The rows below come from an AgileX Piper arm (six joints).
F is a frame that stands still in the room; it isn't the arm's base.
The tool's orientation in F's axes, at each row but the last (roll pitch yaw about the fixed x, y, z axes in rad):
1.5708 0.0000 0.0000
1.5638 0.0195 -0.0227
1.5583 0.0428 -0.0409
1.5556 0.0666 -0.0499
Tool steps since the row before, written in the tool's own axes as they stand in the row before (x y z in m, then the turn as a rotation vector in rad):
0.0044 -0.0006 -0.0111 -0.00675 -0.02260 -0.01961
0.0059 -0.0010 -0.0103 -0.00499 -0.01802 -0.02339
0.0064 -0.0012 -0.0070 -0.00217 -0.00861 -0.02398
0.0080 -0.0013 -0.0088 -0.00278 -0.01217 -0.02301
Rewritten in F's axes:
0.0044 0.0111 -0.0006 -0.00675 0.01961 -0.02260
0.0061 0.0102 -0.0012 -0.00481 0.02338 -0.01808
0.0066 0.0067 -0.0016 -0.00157 0.02395 -0.00881
0.0083 0.0084 -0.0020 -0.00246 0.02297 -0.01231

